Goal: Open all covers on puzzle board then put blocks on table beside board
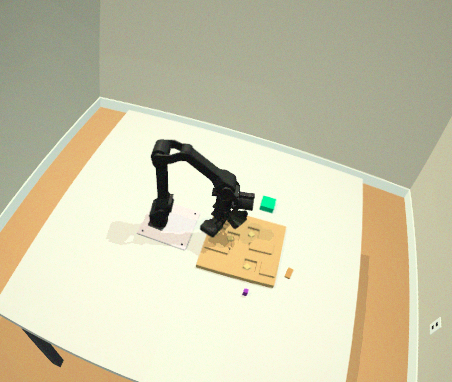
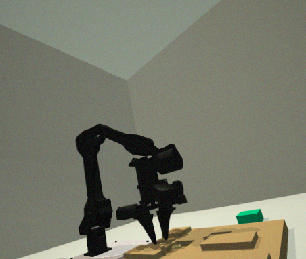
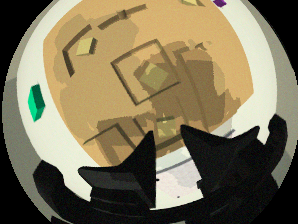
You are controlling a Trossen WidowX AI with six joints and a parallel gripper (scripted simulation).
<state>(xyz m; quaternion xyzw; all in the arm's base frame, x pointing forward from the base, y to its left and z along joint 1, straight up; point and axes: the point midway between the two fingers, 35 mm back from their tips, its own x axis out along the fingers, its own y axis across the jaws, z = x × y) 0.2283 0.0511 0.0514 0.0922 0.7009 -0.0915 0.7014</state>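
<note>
Right now the green block is 230 mm to the left of my gripper tip, 150 mm ahead of it and 10 mm below it. From my gripper tip the other things lie so: purple block (220 mm to the right, 180 mm ahead, 10 mm below); orange block (320 mm ahead, 70 mm to the right, 20 mm below).
</note>
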